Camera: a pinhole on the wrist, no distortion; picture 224 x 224 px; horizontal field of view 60.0 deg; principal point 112.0 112.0 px. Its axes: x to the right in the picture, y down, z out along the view. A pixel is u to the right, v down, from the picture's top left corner.
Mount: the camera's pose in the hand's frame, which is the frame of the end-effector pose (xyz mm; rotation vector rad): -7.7 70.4 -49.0 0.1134 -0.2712 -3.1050
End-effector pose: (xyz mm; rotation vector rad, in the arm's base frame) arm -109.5 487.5 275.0 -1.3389 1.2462 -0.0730
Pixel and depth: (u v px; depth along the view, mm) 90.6 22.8 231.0
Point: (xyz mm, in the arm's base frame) -124.6 666.9 75.0
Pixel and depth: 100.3 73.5 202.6
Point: -99.5 639.0 137.7
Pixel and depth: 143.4 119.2 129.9
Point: -122.6 593.8 214.1
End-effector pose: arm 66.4 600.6 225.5 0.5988 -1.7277 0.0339
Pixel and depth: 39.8 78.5 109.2
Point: -33.2 666.2 265.3
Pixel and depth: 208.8 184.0 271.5
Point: -124.2 596.1 23.6
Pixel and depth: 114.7 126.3 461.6
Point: -346.3 580.1 111.2
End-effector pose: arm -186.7 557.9 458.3 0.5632 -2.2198 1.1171
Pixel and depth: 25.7 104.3 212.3
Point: -360.4 480.9 358.7
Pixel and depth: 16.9 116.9 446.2
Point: -529.1 284.3 300.1
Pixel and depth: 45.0 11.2 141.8
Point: -334.4 582.6 342.2
